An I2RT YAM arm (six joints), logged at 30 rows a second.
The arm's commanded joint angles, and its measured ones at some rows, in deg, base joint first. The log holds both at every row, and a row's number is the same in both.
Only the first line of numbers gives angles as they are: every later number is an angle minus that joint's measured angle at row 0.
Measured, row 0: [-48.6 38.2 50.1 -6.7 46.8 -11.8]
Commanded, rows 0 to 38: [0.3 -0.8 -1.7 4.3 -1.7 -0.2]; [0.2 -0.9 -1.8 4.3 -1.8 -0.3]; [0.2 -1.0 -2.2 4.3 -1.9 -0.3]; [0.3 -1.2 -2.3 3.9 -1.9 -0.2]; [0.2 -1.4 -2.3 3.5 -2.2 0.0]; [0.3 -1.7 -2.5 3.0 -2.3 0.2]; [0.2 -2.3 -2.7 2.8 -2.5 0.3]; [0.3 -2.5 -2.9 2.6 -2.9 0.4]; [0.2 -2.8 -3.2 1.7 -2.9 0.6]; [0.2 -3.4 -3.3 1.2 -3.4 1.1]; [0.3 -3.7 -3.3 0.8 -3.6 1.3]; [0.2 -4.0 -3.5 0.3 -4.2 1.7]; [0.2 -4.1 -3.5 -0.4 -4.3 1.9]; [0.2 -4.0 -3.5 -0.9 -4.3 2.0]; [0.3 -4.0 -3.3 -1.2 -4.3 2.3]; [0.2 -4.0 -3.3 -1.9 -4.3 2.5]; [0.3 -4.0 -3.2 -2.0 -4.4 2.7]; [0.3 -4.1 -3.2 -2.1 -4.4 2.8]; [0.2 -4.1 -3.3 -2.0 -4.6 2.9]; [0.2 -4.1 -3.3 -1.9 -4.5 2.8]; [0.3 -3.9 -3.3 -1.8 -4.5 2.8]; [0.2 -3.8 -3.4 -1.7 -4.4 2.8]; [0.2 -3.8 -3.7 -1.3 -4.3 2.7]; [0.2 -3.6 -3.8 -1.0 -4.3 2.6]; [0.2 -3.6 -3.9 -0.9 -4.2 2.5]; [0.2 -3.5 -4.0 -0.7 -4.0 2.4]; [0.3 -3.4 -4.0 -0.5 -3.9 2.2]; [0.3 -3.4 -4.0 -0.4 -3.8 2.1]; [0.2 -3.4 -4.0 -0.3 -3.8 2.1]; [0.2 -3.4 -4.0 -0.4 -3.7 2.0]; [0.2 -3.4 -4.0 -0.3 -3.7 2.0]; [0.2 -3.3 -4.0 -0.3 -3.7 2.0]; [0.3 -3.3 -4.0 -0.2 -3.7 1.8]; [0.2 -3.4 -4.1 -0.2 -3.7 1.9]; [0.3 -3.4 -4.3 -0.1 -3.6 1.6]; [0.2 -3.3 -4.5 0.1 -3.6 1.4]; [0.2 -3.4 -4.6 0.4 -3.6 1.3]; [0.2 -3.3 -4.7 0.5 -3.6 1.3]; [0.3 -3.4 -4.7 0.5 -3.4 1.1]
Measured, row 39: [0.0 -3.4 -4.3 -2.8 -4.0 1.6]
